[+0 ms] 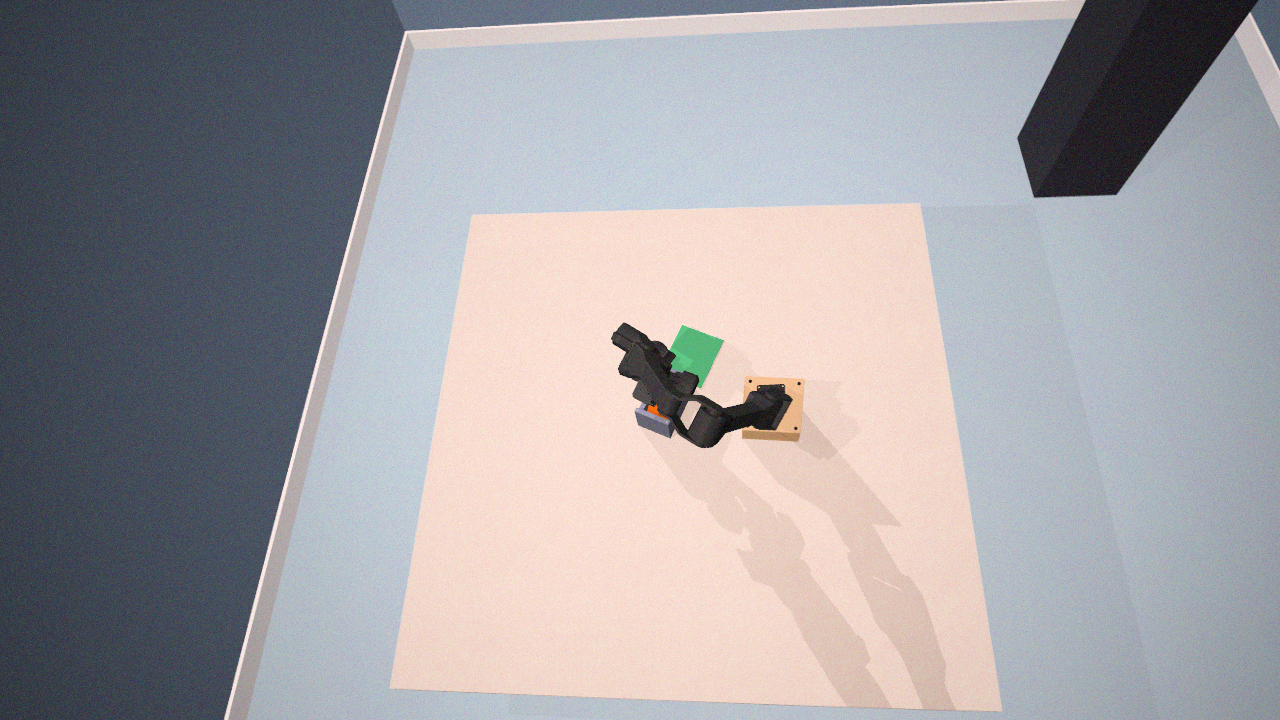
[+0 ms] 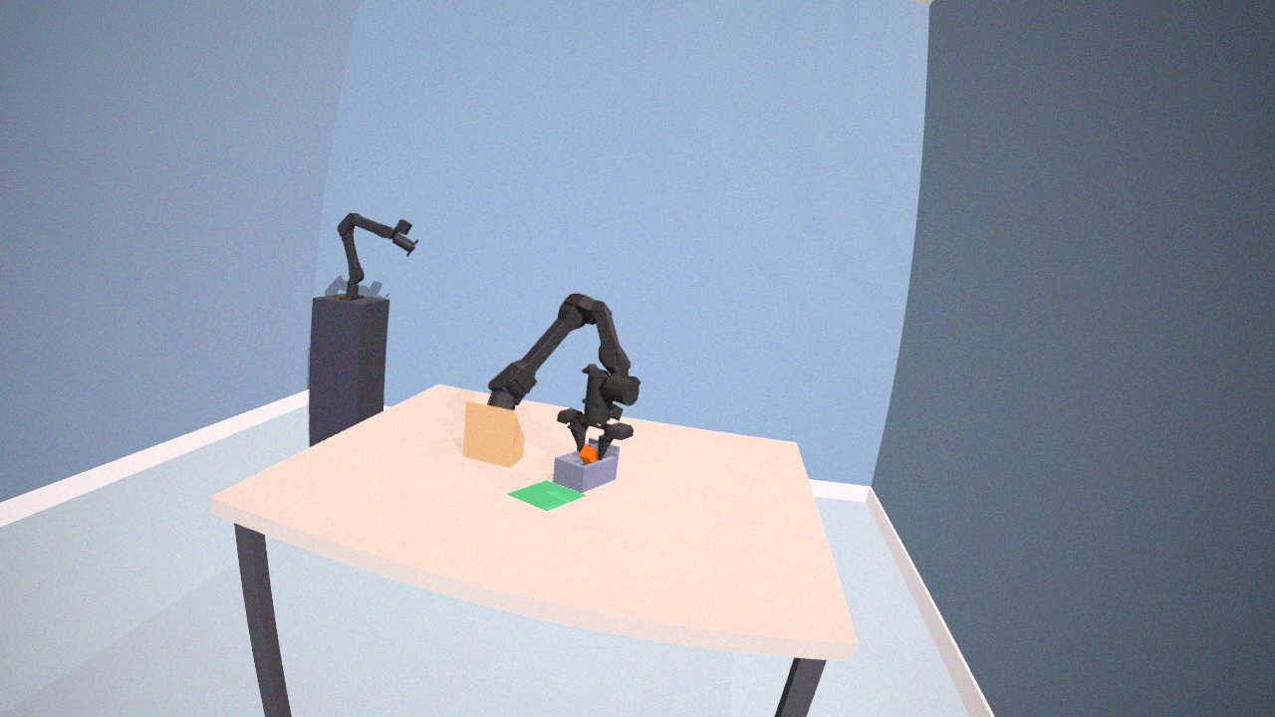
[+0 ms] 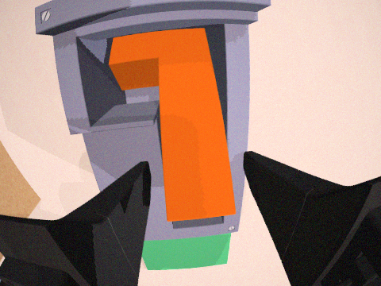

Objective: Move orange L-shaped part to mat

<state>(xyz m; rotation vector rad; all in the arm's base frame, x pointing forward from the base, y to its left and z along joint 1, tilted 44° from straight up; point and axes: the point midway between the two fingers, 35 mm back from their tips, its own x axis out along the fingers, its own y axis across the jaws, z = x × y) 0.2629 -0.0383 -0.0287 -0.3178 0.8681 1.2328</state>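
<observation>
Now: the orange L-shaped part 40 mm to the left of my gripper tip and 30 mm below it. From my gripper tip the other things lie so: green mat 130 mm to the right, 80 mm below, 70 mm behind.
</observation>
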